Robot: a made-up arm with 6 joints.
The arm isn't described. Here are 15 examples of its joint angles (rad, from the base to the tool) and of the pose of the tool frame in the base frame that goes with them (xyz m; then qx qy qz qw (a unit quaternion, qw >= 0)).
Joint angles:
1: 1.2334 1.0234 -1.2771 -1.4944 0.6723 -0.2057
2: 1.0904 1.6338 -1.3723 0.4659 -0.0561 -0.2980
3: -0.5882 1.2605 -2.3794 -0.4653 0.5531 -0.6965
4: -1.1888 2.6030 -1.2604 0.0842 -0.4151 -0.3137
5: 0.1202 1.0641 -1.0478 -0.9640 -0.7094 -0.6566
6: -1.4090 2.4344 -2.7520 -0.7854 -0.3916 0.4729
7: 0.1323 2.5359 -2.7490 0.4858 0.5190 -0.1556
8: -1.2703 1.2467 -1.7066 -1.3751 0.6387 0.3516
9: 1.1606 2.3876 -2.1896 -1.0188 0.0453 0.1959
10: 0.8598 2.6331 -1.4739 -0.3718 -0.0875 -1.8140
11: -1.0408 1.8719 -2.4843 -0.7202 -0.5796 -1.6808
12: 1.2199 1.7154 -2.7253 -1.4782 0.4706 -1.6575
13: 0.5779 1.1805 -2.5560 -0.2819 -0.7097 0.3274
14: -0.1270 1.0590 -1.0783 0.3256 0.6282 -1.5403
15: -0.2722 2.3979 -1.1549 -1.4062 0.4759 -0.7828
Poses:
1: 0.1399 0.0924 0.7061 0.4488 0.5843 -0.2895 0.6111
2: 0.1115 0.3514 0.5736 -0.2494 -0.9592 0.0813 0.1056
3: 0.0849 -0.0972 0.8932 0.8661 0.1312 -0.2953 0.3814
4: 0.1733 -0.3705 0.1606 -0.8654 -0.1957 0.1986 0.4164
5: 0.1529 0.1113 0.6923 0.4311 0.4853 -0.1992 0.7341
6: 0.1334 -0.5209 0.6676 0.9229 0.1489 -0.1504 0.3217
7: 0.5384 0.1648 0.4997 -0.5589 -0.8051 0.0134 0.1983
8: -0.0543 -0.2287 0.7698 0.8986 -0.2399 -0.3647 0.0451
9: 0.2095 0.5063 0.4621 0.1934 0.8892 -0.1882 0.3694
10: 0.2379 0.3295 0.1532 -0.2292 0.5144 -0.4870 0.6676
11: 0.2074 -0.2387 0.8703 0.3670 -0.3816 -0.6568 0.5369
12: 0.1312 0.1572 0.9204 0.5374 0.0214 -0.3416 0.7707
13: -0.1789 -0.0342 0.9507 0.1662 0.4945 0.7210 0.4562
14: 0.1822 0.0446 0.5444 0.4589 0.6633 -0.5401 0.2404
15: 0.2907 -0.1808 0.2185 -0.0438 0.4408 -0.8885 0.1197
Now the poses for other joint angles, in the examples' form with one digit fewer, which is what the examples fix.
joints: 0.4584 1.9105 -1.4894 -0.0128 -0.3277 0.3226
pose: 0.366 0.232 0.533 -0.514 -0.843 -0.042 0.156
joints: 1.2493 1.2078 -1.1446 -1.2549 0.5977 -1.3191
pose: 0.144 0.174 0.608 0.082 0.248 -0.445 0.856
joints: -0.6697 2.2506 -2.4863 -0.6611 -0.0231 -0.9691
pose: 0.409 -0.324 0.649 0.677 0.161 -0.601 0.393
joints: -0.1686 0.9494 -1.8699 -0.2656 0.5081 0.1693
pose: 0.084 -0.011 0.819 0.791 0.575 0.126 0.168
